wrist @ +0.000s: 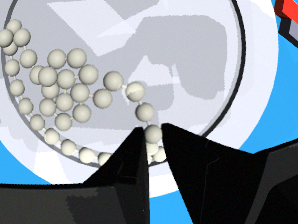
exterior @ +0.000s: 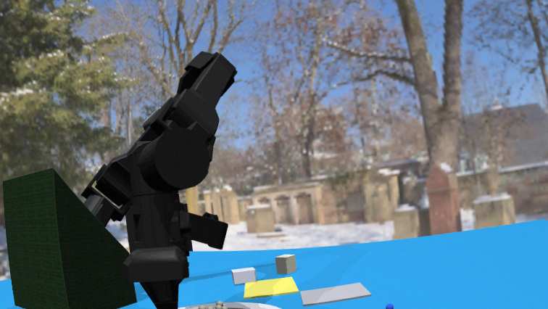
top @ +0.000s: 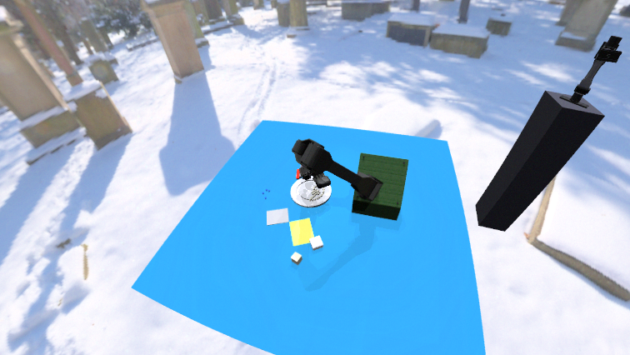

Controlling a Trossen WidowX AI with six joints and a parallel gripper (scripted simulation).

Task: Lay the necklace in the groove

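Now: gripper tip 2 cm short of the round white bead board, 4 cm to the right of it and 1 cm above it. Round my gripper tip: yellow tile: 2 cm behind, 26 cm to the left, 2 cm below; then red object: 13 cm ahead, 7 cm to the right, 1 cm below; then grey tile: 11 cm ahead, 22 cm to the left, 2 cm below.
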